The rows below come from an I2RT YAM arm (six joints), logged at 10 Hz.
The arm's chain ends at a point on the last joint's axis. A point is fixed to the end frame.
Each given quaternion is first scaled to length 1.
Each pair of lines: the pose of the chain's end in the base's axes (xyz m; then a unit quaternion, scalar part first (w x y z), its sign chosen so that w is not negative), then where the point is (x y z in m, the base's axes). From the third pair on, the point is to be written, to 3 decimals.
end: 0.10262, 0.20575, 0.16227, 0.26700, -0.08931, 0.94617, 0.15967
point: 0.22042 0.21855 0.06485
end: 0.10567, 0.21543, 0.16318, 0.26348, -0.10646, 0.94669, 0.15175
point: 0.22308 0.22924 0.06542
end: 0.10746, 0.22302, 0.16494, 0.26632, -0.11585, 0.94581, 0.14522
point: 0.226 0.237 0.068
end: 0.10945, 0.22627, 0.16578, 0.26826, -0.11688, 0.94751, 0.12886
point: 0.228 0.236 0.069
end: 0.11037, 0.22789, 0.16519, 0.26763, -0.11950, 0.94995, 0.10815
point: 0.230 0.233 0.069
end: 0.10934, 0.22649, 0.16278, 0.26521, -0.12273, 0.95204, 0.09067
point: 0.229 0.228 0.066
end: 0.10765, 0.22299, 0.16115, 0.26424, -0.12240, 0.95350, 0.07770
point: 0.227 0.221 0.065
